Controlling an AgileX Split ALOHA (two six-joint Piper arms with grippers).
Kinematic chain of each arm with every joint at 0, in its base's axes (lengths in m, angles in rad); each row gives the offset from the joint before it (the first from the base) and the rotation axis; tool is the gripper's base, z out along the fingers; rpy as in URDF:
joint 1: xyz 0 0 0.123 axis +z
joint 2: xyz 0 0 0 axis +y
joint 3: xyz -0.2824 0 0.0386 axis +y
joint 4: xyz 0.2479 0 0.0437 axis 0.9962 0 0.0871
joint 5: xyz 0 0 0 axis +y
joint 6: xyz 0.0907 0 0.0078 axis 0.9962 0 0.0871
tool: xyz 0 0 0 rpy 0 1.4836 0
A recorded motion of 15 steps. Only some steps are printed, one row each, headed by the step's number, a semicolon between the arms.
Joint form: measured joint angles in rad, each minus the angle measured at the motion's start. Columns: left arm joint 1, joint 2, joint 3, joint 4, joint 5, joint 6; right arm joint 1, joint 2, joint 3, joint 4, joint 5, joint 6.
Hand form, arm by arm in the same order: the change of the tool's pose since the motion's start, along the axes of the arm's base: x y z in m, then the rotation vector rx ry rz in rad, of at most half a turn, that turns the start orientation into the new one. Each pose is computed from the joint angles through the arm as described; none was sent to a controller.
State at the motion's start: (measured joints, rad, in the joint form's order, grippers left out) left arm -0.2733 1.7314 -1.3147 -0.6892 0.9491 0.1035; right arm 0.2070 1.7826 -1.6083 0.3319 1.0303 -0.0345
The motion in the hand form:
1: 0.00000 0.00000 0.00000 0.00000 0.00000 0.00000; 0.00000 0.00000 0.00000 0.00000 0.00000 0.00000
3: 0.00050 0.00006 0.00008 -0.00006 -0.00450 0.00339; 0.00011 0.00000 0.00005 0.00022 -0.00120 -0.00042
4: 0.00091 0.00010 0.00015 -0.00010 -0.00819 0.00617; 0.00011 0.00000 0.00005 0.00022 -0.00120 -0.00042
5: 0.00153 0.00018 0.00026 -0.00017 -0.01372 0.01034; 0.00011 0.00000 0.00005 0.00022 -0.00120 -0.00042
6: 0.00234 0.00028 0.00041 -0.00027 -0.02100 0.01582; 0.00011 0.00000 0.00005 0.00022 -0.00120 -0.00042
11: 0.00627 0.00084 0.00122 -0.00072 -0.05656 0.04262; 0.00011 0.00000 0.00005 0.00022 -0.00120 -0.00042
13: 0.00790 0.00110 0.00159 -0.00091 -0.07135 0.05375; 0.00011 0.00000 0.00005 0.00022 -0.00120 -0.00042
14: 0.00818 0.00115 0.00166 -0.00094 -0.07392 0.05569; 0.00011 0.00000 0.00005 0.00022 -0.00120 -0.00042
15: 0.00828 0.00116 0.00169 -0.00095 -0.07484 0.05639; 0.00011 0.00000 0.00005 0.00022 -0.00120 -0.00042
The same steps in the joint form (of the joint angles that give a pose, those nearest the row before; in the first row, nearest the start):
1: 0.0000 0.0000 0.0000 0.0000 0.0000 0.0000; 0.0000 0.0000 0.0000 0.0000 0.0000 0.0000
3: 0.0000 0.0000 0.0000 0.0000 -0.0056 0.0000; 0.0000 0.0000 0.0000 0.0000 -0.0013 0.0000
4: 0.0000 0.0000 0.0000 0.0000 -0.0103 0.0000; 0.0000 0.0000 0.0000 0.0000 -0.0013 0.0000
5: 0.0000 0.0000 0.0000 0.0000 -0.0172 0.0000; 0.0000 0.0000 0.0000 0.0000 -0.0013 0.0000
6: 0.0000 0.0000 0.0000 0.0000 -0.0263 0.0000; 0.0000 0.0000 0.0000 0.0000 -0.0013 0.0000
11: 0.0000 0.0000 0.0000 0.0000 -0.0708 0.0000; 0.0000 0.0000 0.0000 0.0000 -0.0013 0.0000
13: 0.0000 0.0000 0.0000 0.0000 -0.0893 0.0000; 0.0000 0.0000 0.0000 0.0000 -0.0013 0.0000
14: 0.0000 0.0000 0.0000 0.0000 -0.0925 0.0000; 0.0000 0.0000 0.0000 0.0000 -0.0013 0.0000
15: 0.0000 0.0000 0.0000 0.0000 -0.0937 0.0000; 0.0000 0.0000 0.0000 0.0000 -0.0013 0.0000

